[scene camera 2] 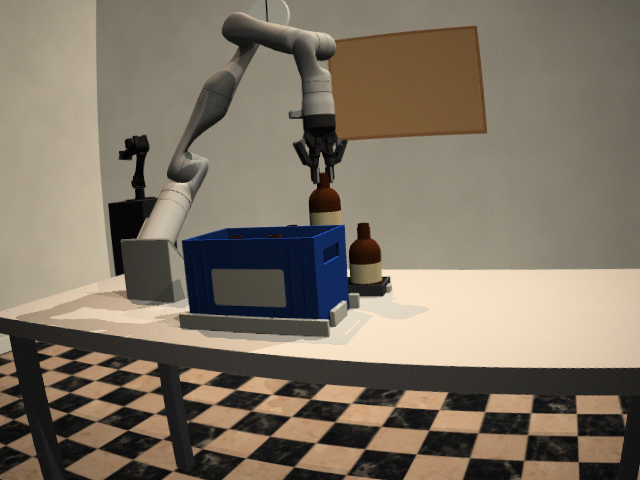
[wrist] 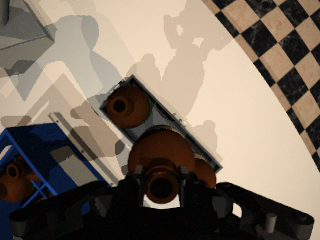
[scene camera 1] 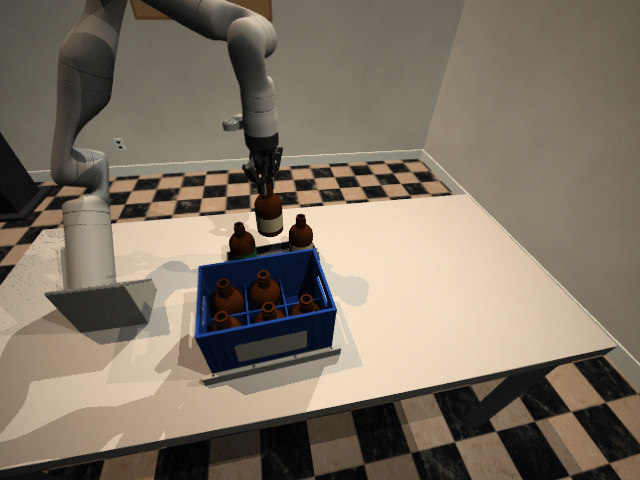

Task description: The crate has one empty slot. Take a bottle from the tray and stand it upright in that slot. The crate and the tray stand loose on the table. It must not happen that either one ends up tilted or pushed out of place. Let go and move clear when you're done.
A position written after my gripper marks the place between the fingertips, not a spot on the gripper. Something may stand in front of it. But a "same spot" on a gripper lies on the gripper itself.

my gripper: scene camera 2 323,183; wrist; scene camera 1
same spot on my gripper: (scene camera 1: 267,174) = (wrist: 184,191)
